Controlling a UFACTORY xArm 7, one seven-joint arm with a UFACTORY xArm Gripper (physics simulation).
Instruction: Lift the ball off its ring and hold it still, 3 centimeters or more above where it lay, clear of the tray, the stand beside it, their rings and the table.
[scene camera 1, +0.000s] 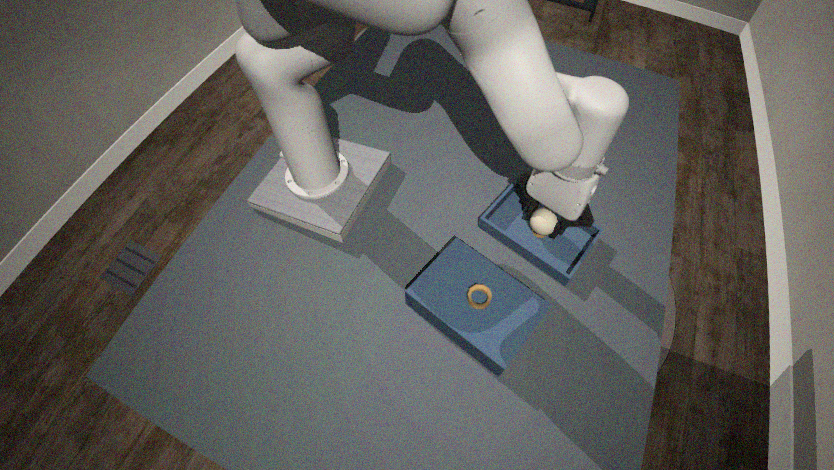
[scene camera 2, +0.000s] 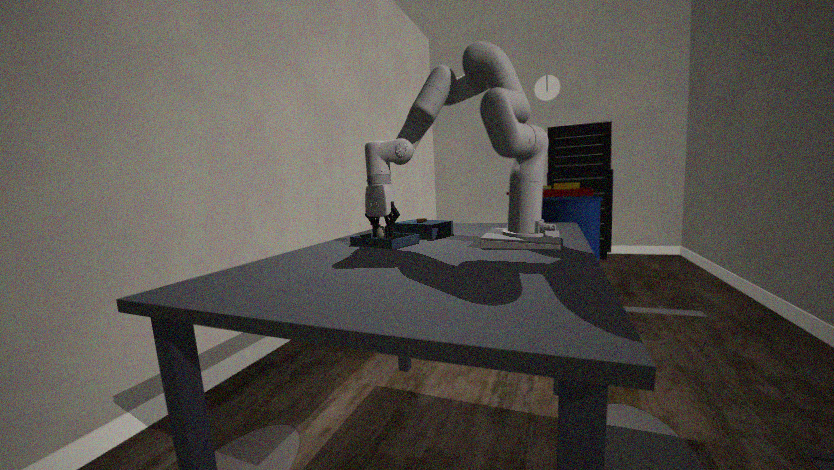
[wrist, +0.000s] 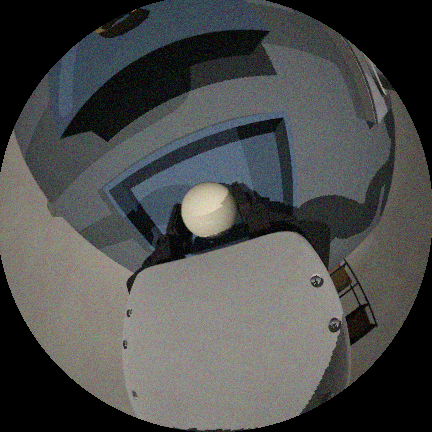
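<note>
The gripper (scene camera 1: 543, 224) is there, and you also get the gripper in scene camera 2 (scene camera 2: 383, 237) and in the wrist view (wrist: 209, 204). There's a cream ball (wrist: 208, 209). A shallow blue tray (scene camera 1: 504, 220) is there as well, and that tray appears in scene camera 2 (scene camera 2: 399, 240) too. And there's a blue stand (scene camera 1: 488, 313); the stand can also be seen in scene camera 2 (scene camera 2: 427, 229) and in the wrist view (wrist: 132, 59).
</note>
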